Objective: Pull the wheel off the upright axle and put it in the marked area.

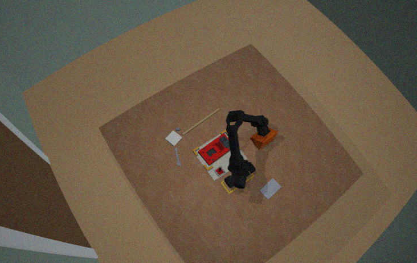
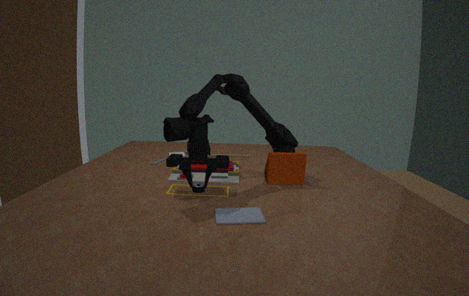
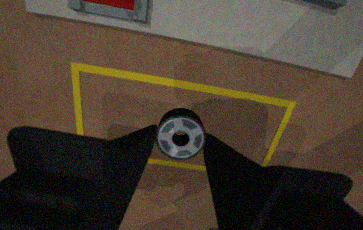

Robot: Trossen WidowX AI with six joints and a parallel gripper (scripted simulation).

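The wheel is right at my gripper tip. From my gripper tip the other things lie so: grey wrench (18 cm ahead, 34 cm to the right, 1 cm below); grey tile (11 cm behind, 18 cm to the left, 1 cm below); axle mount (5 cm ahead, 11 cm to the right, 3 cm above).
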